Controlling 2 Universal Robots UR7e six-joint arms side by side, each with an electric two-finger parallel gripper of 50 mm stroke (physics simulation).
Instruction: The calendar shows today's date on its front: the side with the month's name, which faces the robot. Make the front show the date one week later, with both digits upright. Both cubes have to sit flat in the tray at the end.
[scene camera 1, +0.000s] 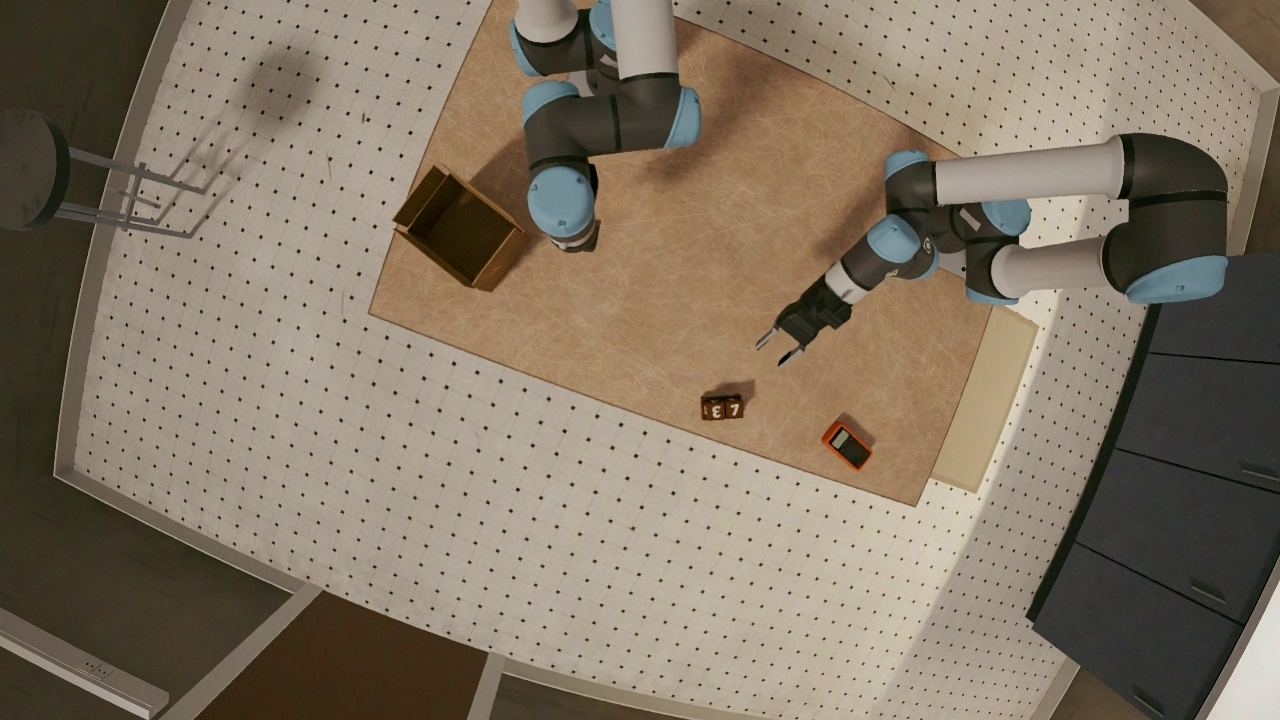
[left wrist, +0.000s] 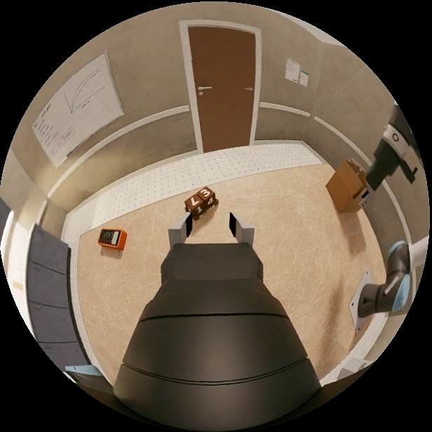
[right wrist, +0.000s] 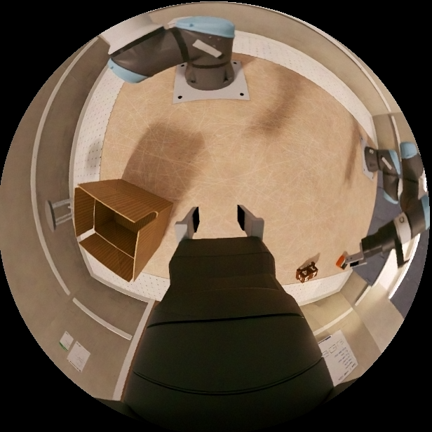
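The calendar's two dark brown cubes sit side by side in a small dark tray (left wrist: 216, 202) near the table's far edge. In the left wrist view, the left cube (scene camera 1: 733, 408) (left wrist: 194, 202) has 7 on top and an upright 1 on its robot-facing side. The right cube (scene camera 1: 713, 409) (left wrist: 206, 193) has 3 on top and an upright 4 on that side. The month's name is not readable. My left gripper (scene camera 1: 776, 349) (left wrist: 210, 219) is open and empty, a short way from the calendar on the robot's side. My right gripper (right wrist: 217, 213) is open and empty, far from it.
An orange meter with a dark face (scene camera 1: 846, 445) (left wrist: 113, 239) lies to the right of the calendar in the scene view. An open cardboard box (scene camera 1: 501, 246) (left wrist: 345, 187) (right wrist: 152, 240) stands at the table's left edge there, beside the right arm.
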